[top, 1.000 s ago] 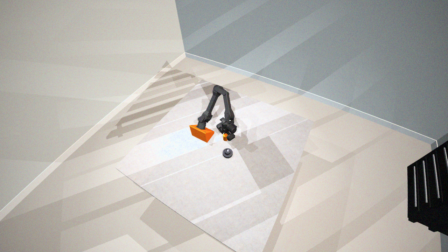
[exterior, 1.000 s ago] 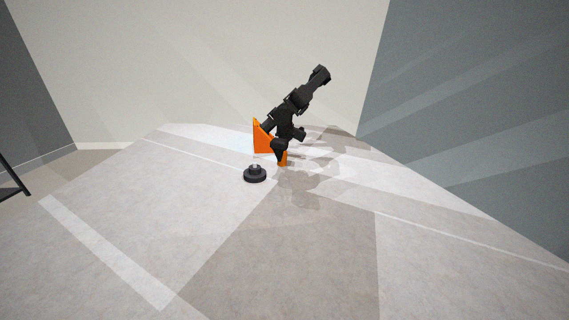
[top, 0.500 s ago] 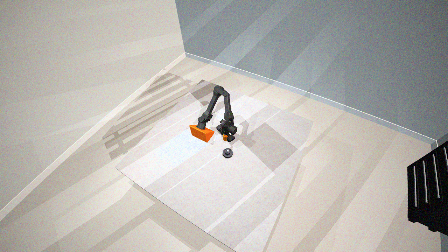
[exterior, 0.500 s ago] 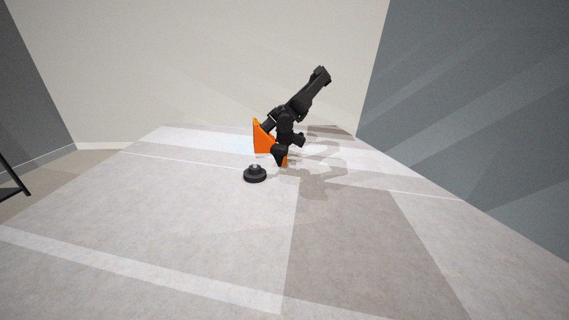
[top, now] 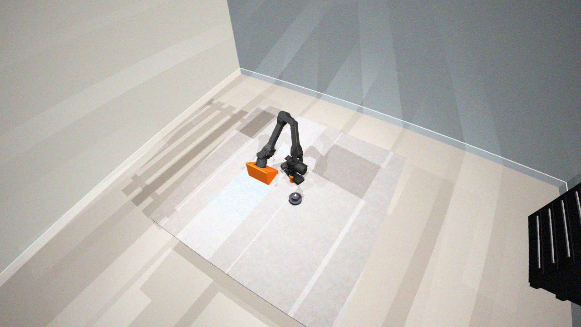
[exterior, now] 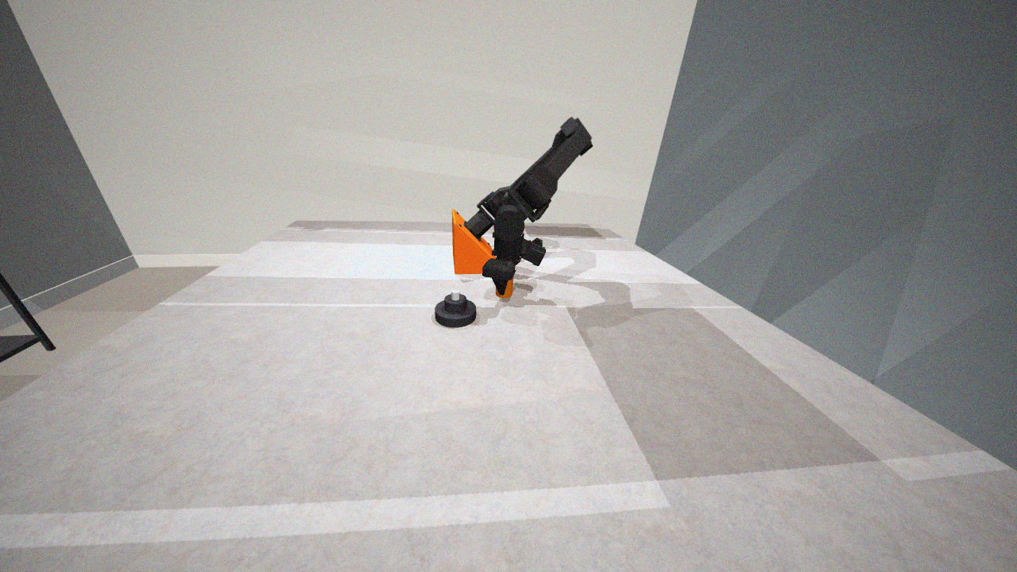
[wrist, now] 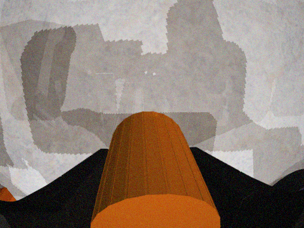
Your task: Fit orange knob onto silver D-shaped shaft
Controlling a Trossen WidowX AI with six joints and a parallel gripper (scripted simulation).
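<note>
Right now my gripper tip is 100 mm short of the round dark pedestal, 110 mm to the left of it and 20 mm below it. Round my gripper tip: orange knob: 30 mm above.
</note>
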